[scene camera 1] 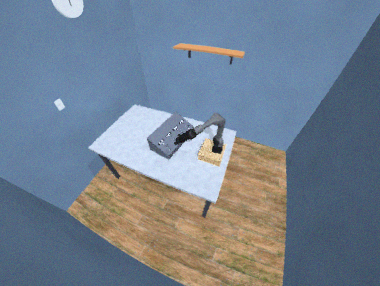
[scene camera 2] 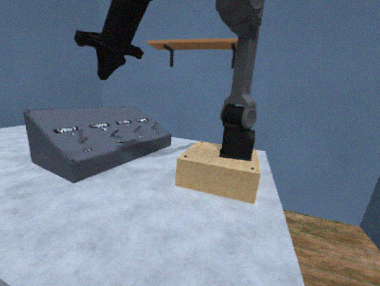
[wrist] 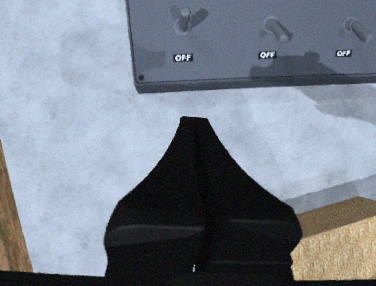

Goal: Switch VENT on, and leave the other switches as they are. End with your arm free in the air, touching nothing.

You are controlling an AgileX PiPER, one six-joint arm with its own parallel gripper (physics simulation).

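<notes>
The dark grey switch panel (scene camera 1: pixel 159 149) (scene camera 2: pixel 45 150) (wrist: pixel 225 70) stands on the table. The VENT switch (scene camera 2: pixel 81 136) (wrist: pixel 184 19) is at its left end. In the wrist view its lever points up, away from its OFF label, towards the ON side. The second switch (scene camera 2: pixel 116 133) (wrist: pixel 278 30) and the third switch (scene camera 2: pixel 138 129) (wrist: pixel 358 30) lean down towards their OFF labels. The fourth switch (scene camera 2: pixel 156 125) is small and its position is hard to tell. My gripper (scene camera 1: pixel 178 142) (scene camera 2: pixel 103 77) (wrist: pixel 192 133) is shut and empty, in the air above the panel's near side, touching nothing.
The arm stands on a wooden base block (scene camera 1: pixel 210 158) (scene camera 2: pixel 215 177) (wrist: pixel 340 250) to the right of the panel, on the pale table (scene camera 1: pixel 125 160) (scene camera 2: pixel 150 235) (wrist: pixel 75 150). A wooden shelf (scene camera 1: pixel 209 50) (scene camera 2: pixel 195 44) is on the wall behind.
</notes>
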